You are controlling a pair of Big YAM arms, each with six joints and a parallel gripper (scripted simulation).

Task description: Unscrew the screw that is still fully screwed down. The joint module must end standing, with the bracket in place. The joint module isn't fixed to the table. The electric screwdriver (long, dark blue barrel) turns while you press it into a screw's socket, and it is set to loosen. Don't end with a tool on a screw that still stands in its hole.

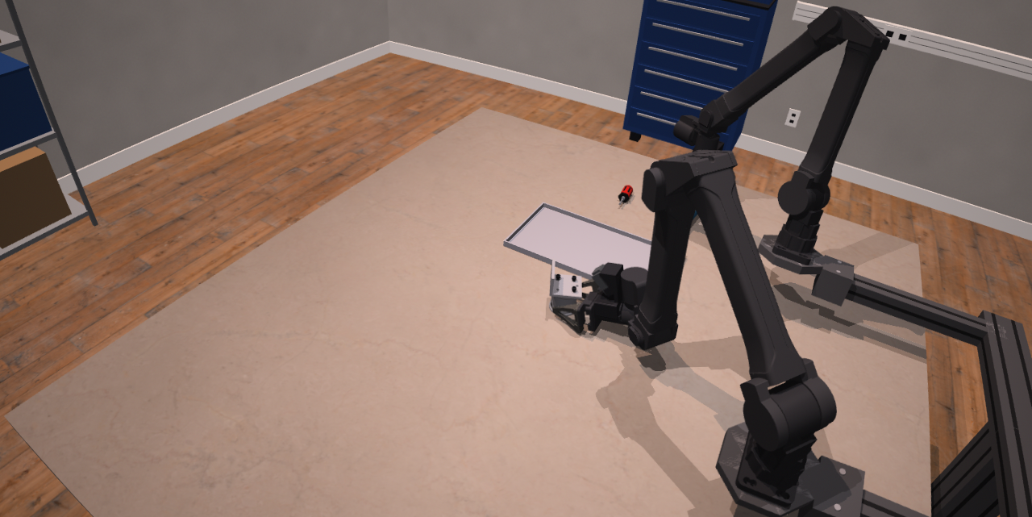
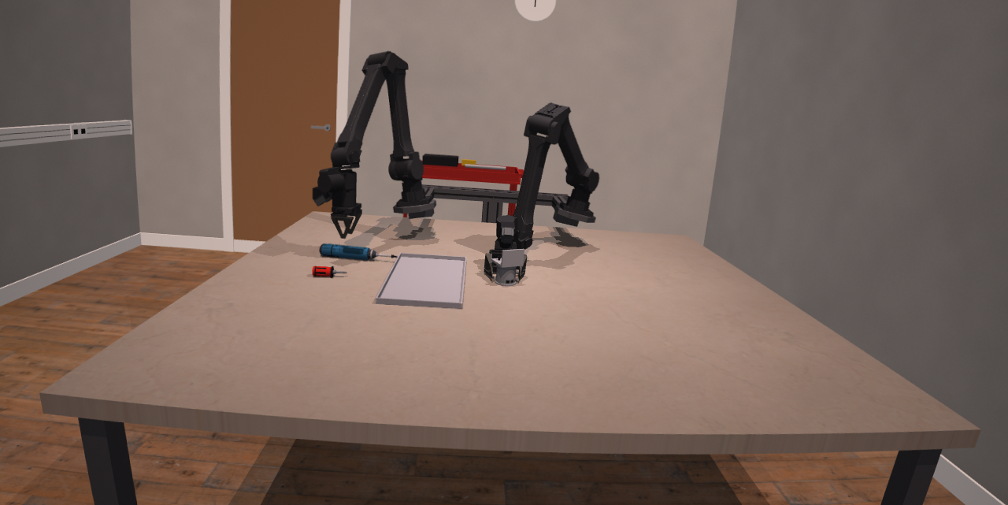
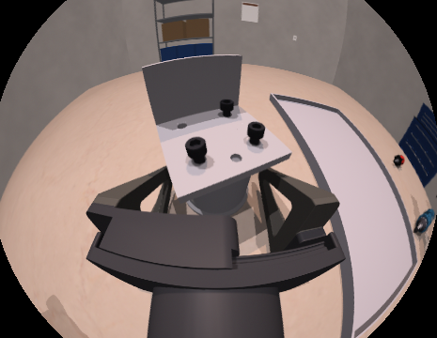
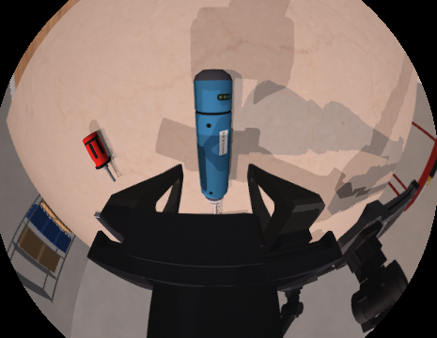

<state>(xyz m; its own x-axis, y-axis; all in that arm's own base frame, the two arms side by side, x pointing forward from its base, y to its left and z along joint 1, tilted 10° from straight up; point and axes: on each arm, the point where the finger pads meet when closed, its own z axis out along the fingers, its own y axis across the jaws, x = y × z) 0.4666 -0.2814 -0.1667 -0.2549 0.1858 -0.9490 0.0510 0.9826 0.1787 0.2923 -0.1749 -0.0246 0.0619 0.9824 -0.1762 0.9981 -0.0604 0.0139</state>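
Right now my left hand is 1 cm below the joint module. Round my left hand: flat grey tray: 23 cm to the right, 2 cm below; red-handled screwdriver: 51 cm to the right, 1 cm below; grey l-shaped bracket: 5 cm above.
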